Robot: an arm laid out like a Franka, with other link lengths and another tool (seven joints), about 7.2 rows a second.
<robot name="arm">
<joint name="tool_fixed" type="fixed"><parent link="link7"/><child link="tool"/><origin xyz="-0.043 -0.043 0.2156" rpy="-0.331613 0 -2.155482"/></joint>
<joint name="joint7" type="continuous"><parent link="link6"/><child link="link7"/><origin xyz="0.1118 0 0" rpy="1.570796 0 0"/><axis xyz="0 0 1"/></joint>
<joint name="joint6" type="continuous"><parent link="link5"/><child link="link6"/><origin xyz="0 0 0" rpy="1.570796 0 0"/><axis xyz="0 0 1"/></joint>
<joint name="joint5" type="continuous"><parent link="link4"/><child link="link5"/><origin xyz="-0.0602 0.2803 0" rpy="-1.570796 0 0"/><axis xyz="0 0 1"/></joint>
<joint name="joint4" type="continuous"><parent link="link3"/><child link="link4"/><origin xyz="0.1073 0 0" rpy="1.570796 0 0"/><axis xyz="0 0 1"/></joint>
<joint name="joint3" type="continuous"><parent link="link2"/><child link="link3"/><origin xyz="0 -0.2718 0" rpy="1.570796 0 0"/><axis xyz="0 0 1"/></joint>
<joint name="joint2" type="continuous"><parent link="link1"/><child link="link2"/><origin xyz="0 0 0" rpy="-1.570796 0 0"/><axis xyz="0 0 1"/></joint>
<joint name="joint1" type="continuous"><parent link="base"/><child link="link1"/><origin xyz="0 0 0.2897" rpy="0 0 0"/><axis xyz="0 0 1"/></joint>
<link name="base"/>
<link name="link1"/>
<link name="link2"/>
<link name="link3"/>
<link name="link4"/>
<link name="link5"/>
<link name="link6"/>
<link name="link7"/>
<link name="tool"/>
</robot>
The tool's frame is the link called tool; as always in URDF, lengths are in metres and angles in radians. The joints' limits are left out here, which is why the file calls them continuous.
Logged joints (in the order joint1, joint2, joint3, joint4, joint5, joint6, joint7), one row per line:
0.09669, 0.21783, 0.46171, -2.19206, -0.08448, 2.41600, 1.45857
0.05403, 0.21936, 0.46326, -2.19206, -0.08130, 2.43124, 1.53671
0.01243, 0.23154, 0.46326, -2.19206, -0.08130, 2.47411, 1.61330
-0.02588, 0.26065, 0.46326, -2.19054, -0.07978, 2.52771, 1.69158
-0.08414, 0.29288, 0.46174, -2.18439, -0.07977, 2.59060, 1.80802
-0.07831, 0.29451, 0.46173, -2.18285, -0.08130, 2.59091, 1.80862
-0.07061, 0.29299, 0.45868, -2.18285, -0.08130, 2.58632, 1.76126
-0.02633, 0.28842, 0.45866, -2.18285, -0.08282, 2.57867, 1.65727
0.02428, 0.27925, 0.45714, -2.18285, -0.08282, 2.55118, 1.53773
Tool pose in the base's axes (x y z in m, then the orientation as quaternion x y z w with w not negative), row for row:
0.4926, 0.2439, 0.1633, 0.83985, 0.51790, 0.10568, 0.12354
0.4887, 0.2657, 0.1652, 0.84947, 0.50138, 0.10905, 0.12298
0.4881, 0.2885, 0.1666, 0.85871, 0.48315, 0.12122, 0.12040
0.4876, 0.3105, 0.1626, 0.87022, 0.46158, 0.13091, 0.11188
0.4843, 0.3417, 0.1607, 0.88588, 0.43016, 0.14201, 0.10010
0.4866, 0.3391, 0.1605, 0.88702, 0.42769, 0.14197, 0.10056
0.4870, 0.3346, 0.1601, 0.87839, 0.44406, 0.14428, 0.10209
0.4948, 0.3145, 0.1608, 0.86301, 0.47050, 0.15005, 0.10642
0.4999, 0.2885, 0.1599, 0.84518, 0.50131, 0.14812, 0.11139
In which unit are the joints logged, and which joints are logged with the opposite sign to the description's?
The joints are logged in radians. Opposite sign: joint1.
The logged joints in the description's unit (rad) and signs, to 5 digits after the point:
-0.09669, 0.21783, 0.46171, -2.19206, -0.08448, 2.41600, 1.45857
-0.05403, 0.21936, 0.46326, -2.19206, -0.08130, 2.43124, 1.53671
-0.01243, 0.23154, 0.46326, -2.19206, -0.08130, 2.47411, 1.61330
0.02588, 0.26065, 0.46326, -2.19054, -0.07978, 2.52771, 1.69158
0.08414, 0.29288, 0.46174, -2.18439, -0.07977, 2.59060, 1.80802
0.07831, 0.29451, 0.46173, -2.18285, -0.08130, 2.59091, 1.80862
0.07061, 0.29299, 0.45868, -2.18285, -0.08130, 2.58632, 1.76126
0.02633, 0.28842, 0.45866, -2.18285, -0.08282, 2.57867, 1.65727
-0.02428, 0.27925, 0.45714, -2.18285, -0.08282, 2.55118, 1.53773

